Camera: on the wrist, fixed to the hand. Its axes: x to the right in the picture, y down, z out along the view.
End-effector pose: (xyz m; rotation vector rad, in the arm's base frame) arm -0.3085 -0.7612 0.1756 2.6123 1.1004 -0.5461
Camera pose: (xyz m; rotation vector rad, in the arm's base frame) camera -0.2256 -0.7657 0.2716 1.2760 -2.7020 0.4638
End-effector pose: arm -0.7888 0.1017 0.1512 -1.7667 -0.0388 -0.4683
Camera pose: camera -0.7912 -0.0168 0.1057 0.1384 2.0845 1.4361
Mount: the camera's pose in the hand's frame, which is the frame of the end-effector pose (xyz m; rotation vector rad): 0.0090 0.0716 -0.1044 0.3421 0.2510 3.0733
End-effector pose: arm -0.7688 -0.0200 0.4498 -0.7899 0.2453 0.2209
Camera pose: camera -0.7948 -0.0455 0.3282 -0.6129 -1.4175 -2.6072
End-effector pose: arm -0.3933 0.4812 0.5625 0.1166 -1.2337 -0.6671
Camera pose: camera -0.2689 0.5064 0.5641 -1.1655 -0.0937 2.1050
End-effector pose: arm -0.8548 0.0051 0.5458 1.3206 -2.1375 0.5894
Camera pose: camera -0.8993 0.0941 0.6245 2.1389 1.2735 -1.1336
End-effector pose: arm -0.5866 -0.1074 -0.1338 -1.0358 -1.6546 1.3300
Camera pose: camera -0.4852 -0.0516 -0.1860 1.6356 -1.2009 -1.0699
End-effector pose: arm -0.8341 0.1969 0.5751 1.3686 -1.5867 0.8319
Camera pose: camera -0.8860 0.2992 0.6294 1.5649 1.2656 -1.4275
